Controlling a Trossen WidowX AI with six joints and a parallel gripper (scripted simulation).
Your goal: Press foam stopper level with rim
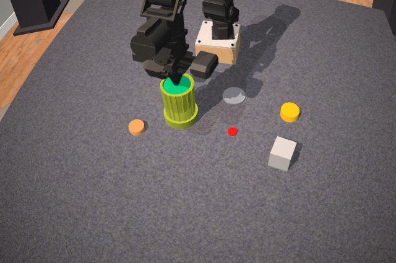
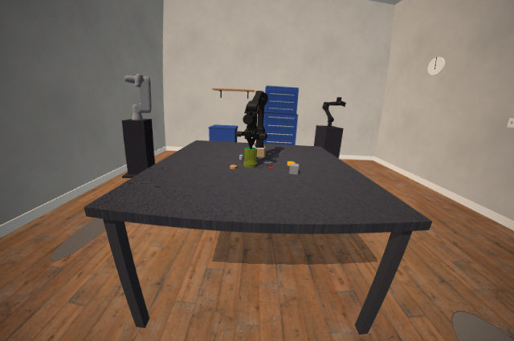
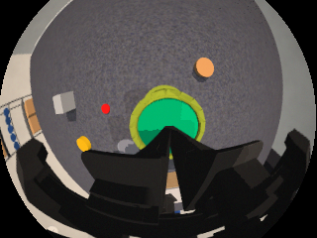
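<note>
Right now my hand is 50 mm above the green foam stopper. The rest, counted from my hand: red dot 140 mm below, 120 mm to the left, 60 mm ahead; then grey disc 140 mm below, 130 mm to the left, 60 mm behind; then orange disc 140 mm below, 110 mm to the right, 40 mm ahead.
</note>
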